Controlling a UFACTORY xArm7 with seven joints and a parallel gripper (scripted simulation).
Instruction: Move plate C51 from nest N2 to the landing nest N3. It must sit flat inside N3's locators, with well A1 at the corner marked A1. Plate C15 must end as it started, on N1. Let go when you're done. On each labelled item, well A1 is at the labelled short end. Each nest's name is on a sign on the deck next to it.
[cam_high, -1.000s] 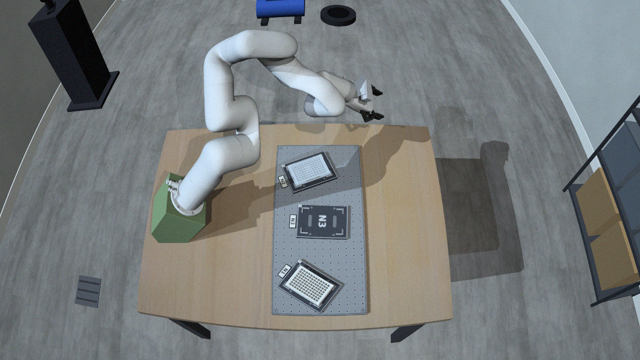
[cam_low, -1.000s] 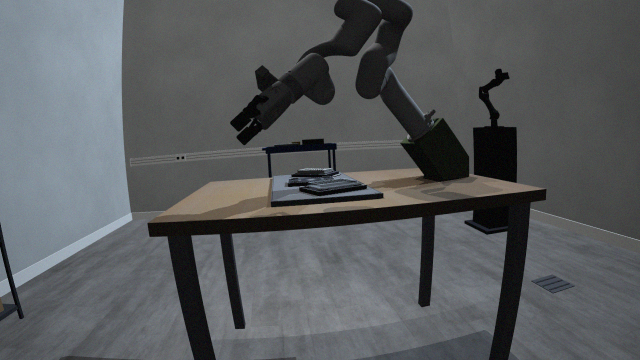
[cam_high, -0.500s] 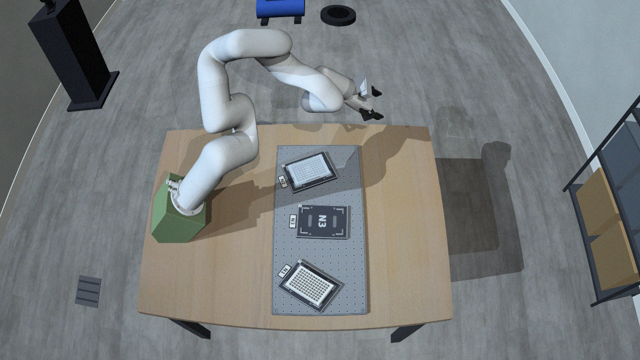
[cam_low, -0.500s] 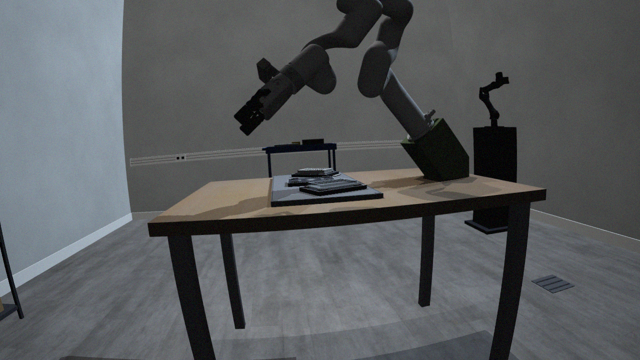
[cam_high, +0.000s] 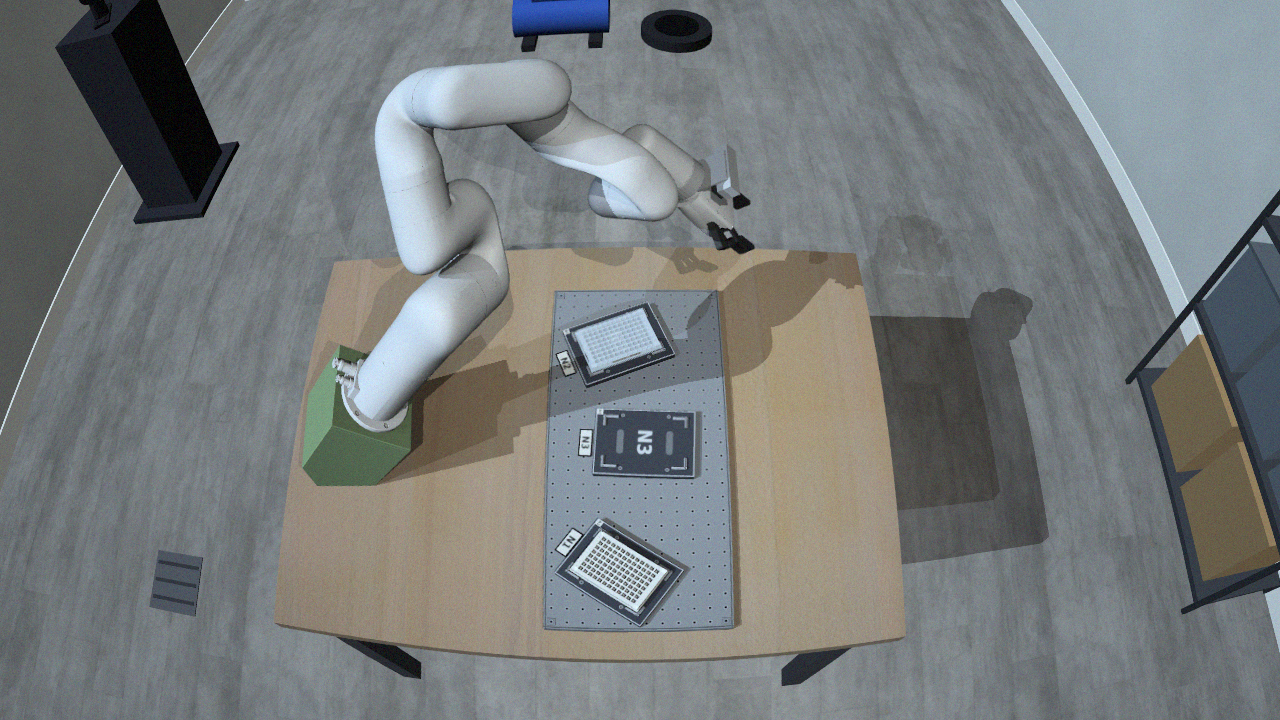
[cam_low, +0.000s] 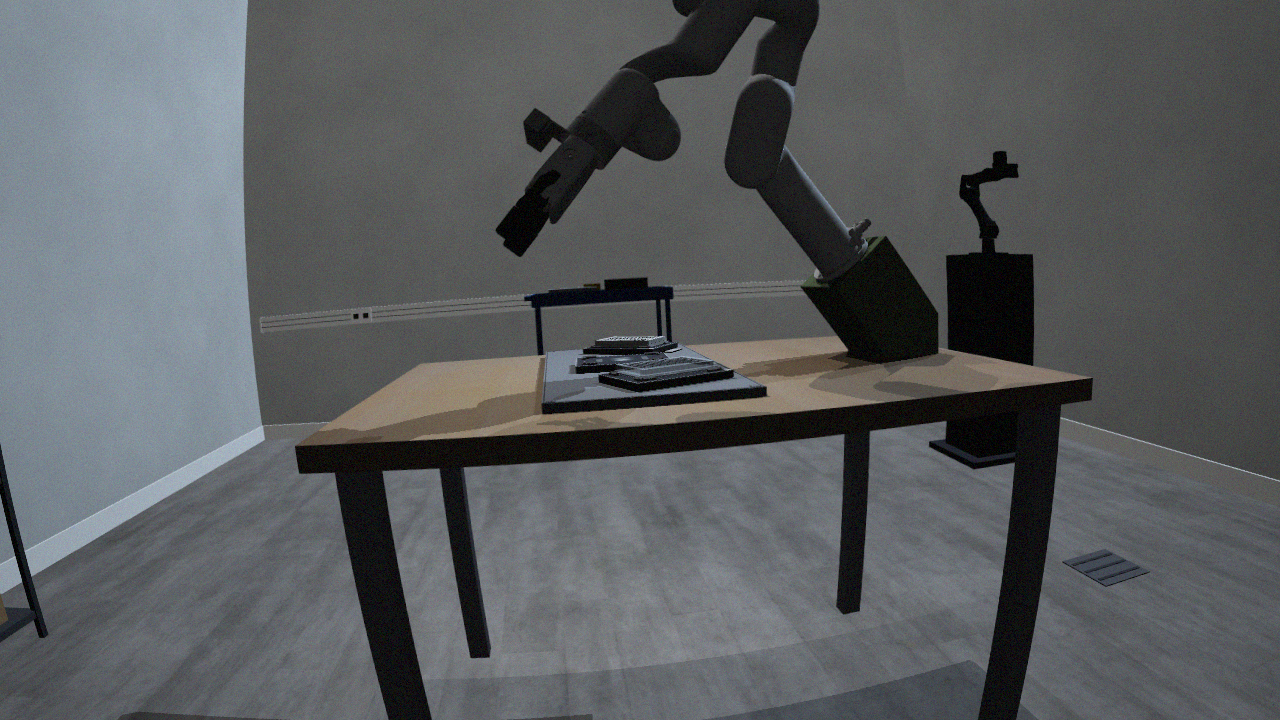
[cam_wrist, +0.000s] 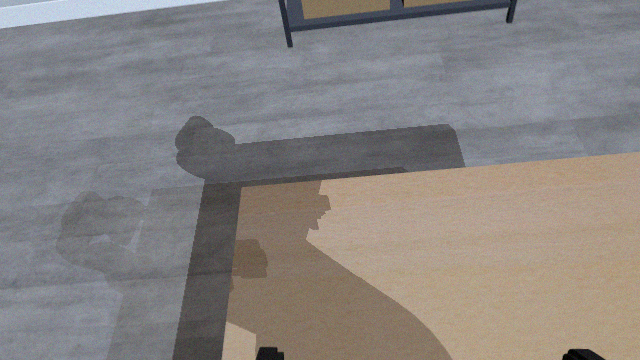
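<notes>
My hand is 20 cm past the plate, 11 cm to the left of it and 20 cm above it. From my hand the other things lie so: nest N1: 18 cm behind, 53 cm to the right, 21 cm below; nest N2: 20 cm behind, 11 cm to the right, 21 cm below; nest N3 base: 15 cm behind, 30 cm to the right, 21 cm below.
</notes>
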